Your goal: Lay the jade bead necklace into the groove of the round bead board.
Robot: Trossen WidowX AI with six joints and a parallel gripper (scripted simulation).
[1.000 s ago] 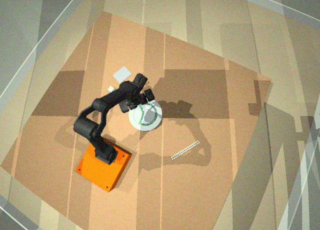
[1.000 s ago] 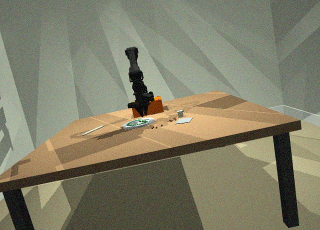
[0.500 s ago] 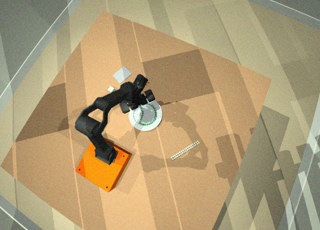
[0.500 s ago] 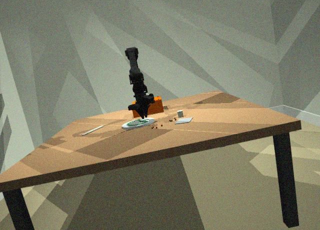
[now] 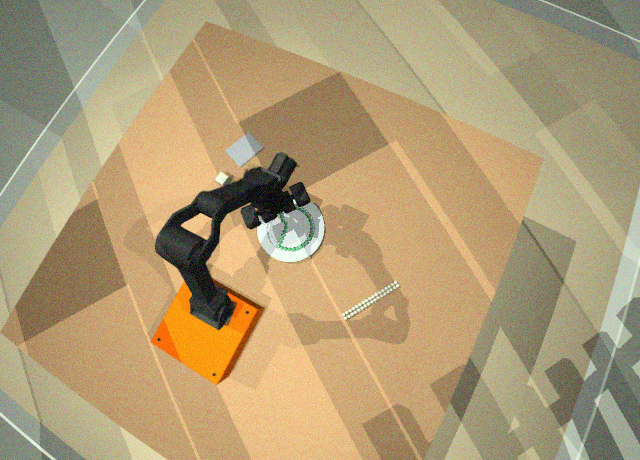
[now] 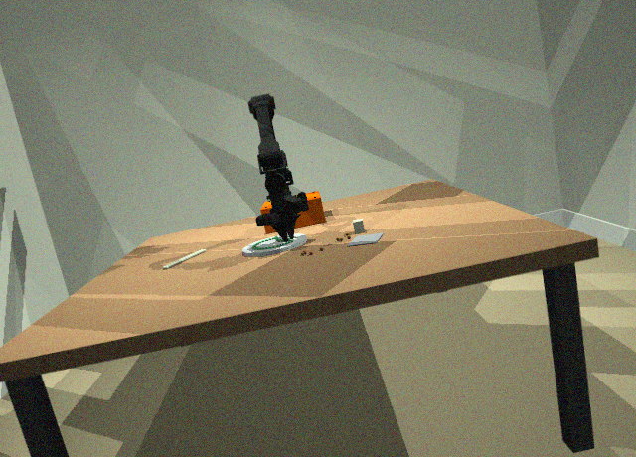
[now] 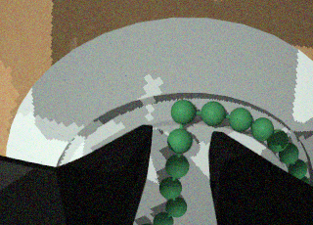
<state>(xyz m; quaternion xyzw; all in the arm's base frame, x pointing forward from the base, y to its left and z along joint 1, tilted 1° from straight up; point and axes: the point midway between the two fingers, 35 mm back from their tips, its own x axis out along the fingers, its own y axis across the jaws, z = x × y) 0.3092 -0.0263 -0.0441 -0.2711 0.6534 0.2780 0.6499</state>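
The round bead board lies 30 mm behind my gripper tip, 40 mm to the right of it and 10 mm below it. From my gripper tip the other things lie so: grey flat plate: 160 mm ahead, 200 mm to the left, 10 mm below; then small white cube: 40 mm ahead, 210 mm to the left.
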